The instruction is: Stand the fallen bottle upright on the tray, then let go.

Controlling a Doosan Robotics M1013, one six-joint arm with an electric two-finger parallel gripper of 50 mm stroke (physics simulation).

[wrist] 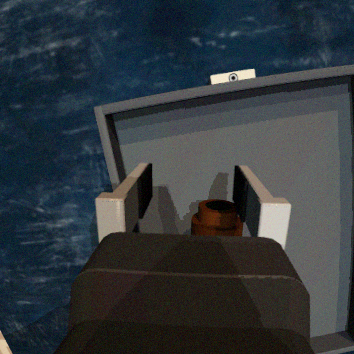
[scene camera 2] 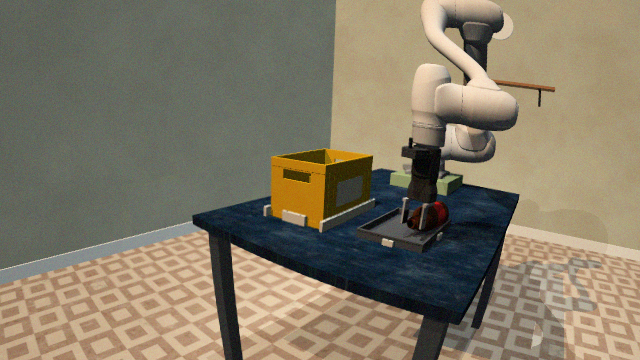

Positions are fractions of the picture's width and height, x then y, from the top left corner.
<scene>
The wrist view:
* gripper: 0.54,0.51
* brown bottle: 0.61,0.61
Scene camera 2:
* gripper: 0.64,0.63
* brown bottle: 0.69,0.60
</scene>
